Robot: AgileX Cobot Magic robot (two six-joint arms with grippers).
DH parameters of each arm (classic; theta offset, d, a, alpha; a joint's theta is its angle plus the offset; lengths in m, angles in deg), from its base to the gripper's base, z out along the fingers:
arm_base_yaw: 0 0.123 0 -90
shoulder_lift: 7.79 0 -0.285 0
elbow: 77.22 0 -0.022 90
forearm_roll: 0 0.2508 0 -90
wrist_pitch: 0 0 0.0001 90
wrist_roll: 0 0.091 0 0
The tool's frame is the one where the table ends.
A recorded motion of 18 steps. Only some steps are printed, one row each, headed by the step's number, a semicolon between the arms.
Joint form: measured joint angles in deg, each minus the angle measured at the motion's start. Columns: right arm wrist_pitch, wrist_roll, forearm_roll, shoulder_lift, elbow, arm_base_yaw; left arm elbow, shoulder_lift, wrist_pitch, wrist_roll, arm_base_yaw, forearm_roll.
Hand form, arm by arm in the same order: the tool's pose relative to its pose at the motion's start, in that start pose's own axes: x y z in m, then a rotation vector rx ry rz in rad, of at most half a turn. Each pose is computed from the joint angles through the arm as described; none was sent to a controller.
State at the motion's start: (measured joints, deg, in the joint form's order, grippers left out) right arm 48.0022 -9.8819 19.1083 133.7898 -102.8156 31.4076; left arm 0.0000 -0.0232 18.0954 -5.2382 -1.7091 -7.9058
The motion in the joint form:
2: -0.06 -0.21 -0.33 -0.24 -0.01 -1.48; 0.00 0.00 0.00 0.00 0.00 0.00
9: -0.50 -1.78 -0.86 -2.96 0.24 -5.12; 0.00 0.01 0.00 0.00 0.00 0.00
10: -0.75 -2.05 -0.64 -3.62 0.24 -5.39; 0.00 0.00 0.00 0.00 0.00 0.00
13: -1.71 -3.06 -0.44 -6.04 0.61 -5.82; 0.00 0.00 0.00 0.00 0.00 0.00
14: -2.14 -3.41 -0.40 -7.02 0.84 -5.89; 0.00 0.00 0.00 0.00 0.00 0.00
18: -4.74 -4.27 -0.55 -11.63 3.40 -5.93; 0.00 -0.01 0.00 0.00 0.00 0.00
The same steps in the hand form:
2: -0.0017 -0.0120 -0.0048 0.0117 -0.0108 0.0153; 0.0000 0.0000 0.0000 0.0000 0.0000 0.0000
9: -0.0084 -0.0371 -0.0331 0.0395 -0.0736 0.0296; 0.0000 0.0000 0.0000 0.0000 0.0002 0.0000
10: -0.0102 -0.0377 -0.0390 0.0394 -0.0907 0.0288; 0.0000 0.0000 0.0000 0.0000 0.0000 0.0000
13: -0.0145 -0.0364 -0.0581 0.0447 -0.1436 0.0111; 0.0000 0.0000 0.0000 0.0000 0.0000 0.0000
14: -0.0157 -0.0351 -0.0653 0.0471 -0.1638 0.0032; 0.0000 0.0000 0.0000 0.0000 0.0000 0.0000
18: -0.0155 -0.0287 -0.0932 0.0622 -0.2419 -0.0219; 0.0000 0.0000 0.0000 0.0000 -0.0002 0.0000

